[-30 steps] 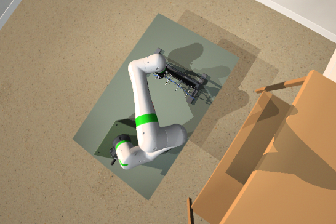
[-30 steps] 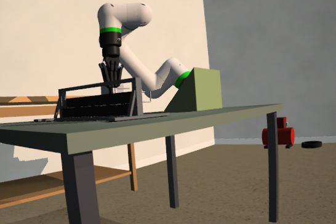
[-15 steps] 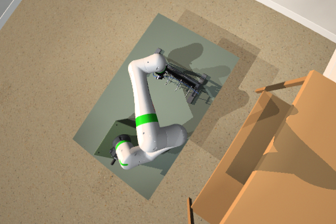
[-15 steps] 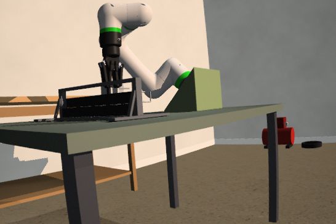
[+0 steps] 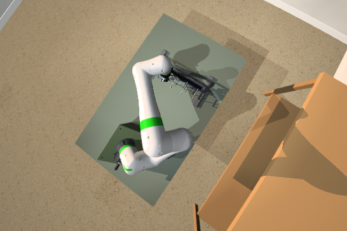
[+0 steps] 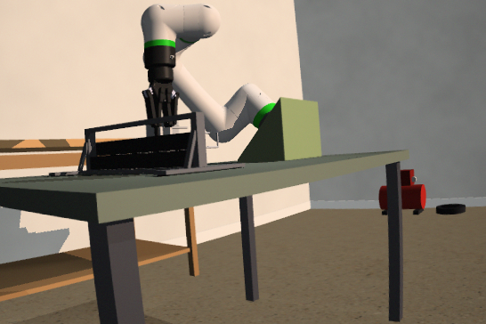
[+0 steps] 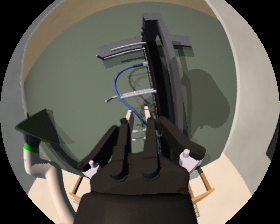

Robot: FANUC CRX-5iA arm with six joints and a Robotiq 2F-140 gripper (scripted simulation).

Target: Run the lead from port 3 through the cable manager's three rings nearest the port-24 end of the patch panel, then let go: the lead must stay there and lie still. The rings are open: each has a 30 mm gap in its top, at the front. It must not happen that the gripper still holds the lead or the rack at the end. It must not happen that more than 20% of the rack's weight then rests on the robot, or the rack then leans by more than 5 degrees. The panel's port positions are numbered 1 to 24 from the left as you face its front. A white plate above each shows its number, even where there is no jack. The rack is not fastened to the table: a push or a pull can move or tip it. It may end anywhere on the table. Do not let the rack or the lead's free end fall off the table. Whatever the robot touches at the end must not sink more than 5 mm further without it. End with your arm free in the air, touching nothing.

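Now: hand 6 cm short of the dark rack, 5 cm to the left of it and 2 cm above it.
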